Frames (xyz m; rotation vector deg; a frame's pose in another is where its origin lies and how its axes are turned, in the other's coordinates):
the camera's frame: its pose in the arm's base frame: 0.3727 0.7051 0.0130 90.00 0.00 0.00
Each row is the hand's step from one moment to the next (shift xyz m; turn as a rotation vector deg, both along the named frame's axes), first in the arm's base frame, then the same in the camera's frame.
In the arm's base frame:
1: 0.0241 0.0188 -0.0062 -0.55 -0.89 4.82
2: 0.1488 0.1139 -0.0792 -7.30 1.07 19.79
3: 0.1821 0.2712 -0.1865 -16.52 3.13 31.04
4: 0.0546 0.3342 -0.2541 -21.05 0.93 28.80
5: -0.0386 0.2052 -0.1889 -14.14 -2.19 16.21
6: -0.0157 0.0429 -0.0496 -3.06 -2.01 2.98
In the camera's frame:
1: 0.0241 -0.0062 -0.0188 -0.55 4.82 0.89
2: 0.1488 -0.0792 -0.1139 -7.30 19.79 -1.07
3: 0.1821 -0.1865 -0.2712 -16.52 31.04 -3.13
4: 0.0546 -0.2541 -0.3342 -21.05 28.80 -0.93
5: -0.0386 -0.1889 -0.2052 -14.14 16.21 2.19
6: -0.0157 -0.0496 -0.0429 -3.06 2.98 2.01

